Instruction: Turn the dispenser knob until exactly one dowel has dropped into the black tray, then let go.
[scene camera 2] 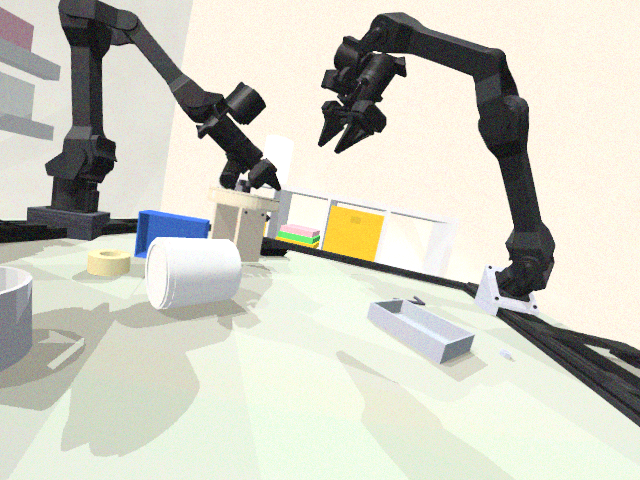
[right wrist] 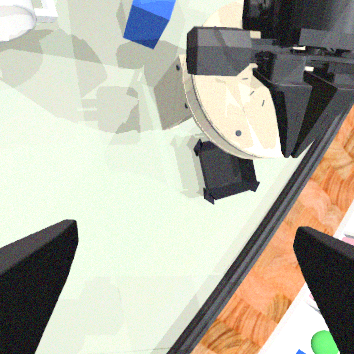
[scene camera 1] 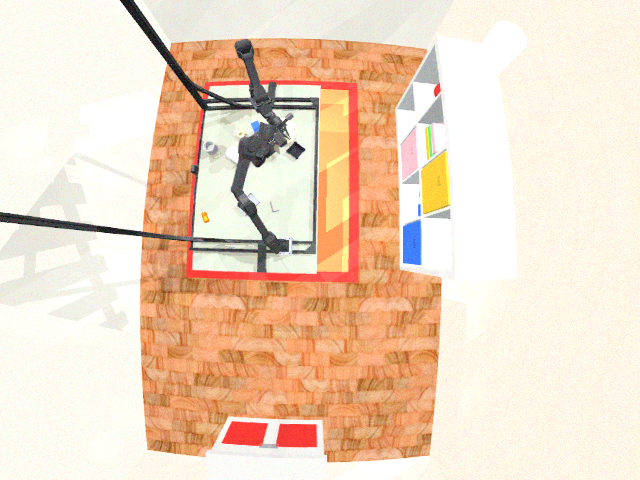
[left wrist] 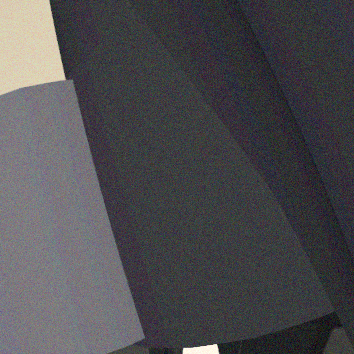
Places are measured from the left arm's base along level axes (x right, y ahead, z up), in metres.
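Pixels of known places: left gripper, between the fingertips: [scene camera 2: 279, 189] [right wrist: 288, 155] [scene camera 1: 290, 139]; right gripper, between the fingertips: [scene camera 2: 326, 149] [right wrist: 188, 234]; left arm's base, origin of its link: [scene camera 2: 73, 210]; right arm's base, origin of its link: [scene camera 2: 511, 286] [scene camera 1: 285, 246].
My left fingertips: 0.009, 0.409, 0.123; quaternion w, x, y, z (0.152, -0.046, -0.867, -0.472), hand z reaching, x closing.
For each thing: its top centre in the pictures, then the offset to it from my left fingertips, as dx, dy, dz. "spot": a spot on its surface instead.
- cream dispenser, centre of its top: [right wrist: 270, 75] [scene camera 2: 246, 192] [scene camera 1: 282, 131] +0.007, -0.081, -0.024
- black tray, centre of its top: [right wrist: 228, 166] [scene camera 2: 269, 244] [scene camera 1: 296, 150] -0.020, +0.004, -0.146
- blue box, centre of its top: [scene camera 2: 176, 216] +0.109, -0.210, -0.090
- white cylinder, a spot on its surface: [scene camera 2: 193, 271] spot: +0.342, -0.169, -0.117
- yellow ring, centre of its top: [scene camera 2: 110, 253] +0.204, -0.282, -0.145
- grey cup, a spot on its surface: [scene camera 2: 12, 320] spot: +0.416, -0.278, -0.137
- grey open box, centre of its top: [scene camera 2: 420, 317] [scene camera 1: 247, 203] +0.395, +0.123, -0.145
The cream dispenser [scene camera 2: 249, 232] [right wrist: 225, 120] has a round dial top. Its dark knob [scene camera 2: 242, 186] [left wrist: 190, 200] fills much of the left wrist view at close range and is hidden behind the left gripper in the right wrist view. My left gripper [scene camera 2: 253, 179] [right wrist: 288, 155] is over the dial, beside the knob. Its fingertips meet, with nothing visible between them. The black tray [scene camera 1: 295, 150] [right wrist: 225, 167] sits on the table at the dispenser's foot; I can make out no dowel in it. My right gripper [scene camera 2: 328, 148] [right wrist: 188, 234] is open and empty, high above the table.
A blue box [scene camera 2: 178, 227] [right wrist: 150, 22] stands beside the dispenser. A white cylinder [scene camera 2: 193, 271], a yellow ring [scene camera 2: 98, 264] and a grey cup [scene camera 2: 12, 320] are nearby. A grey open box [scene camera 2: 405, 330] lies closer to the right arm's base. A dark frame bar [right wrist: 250, 235] borders the table.
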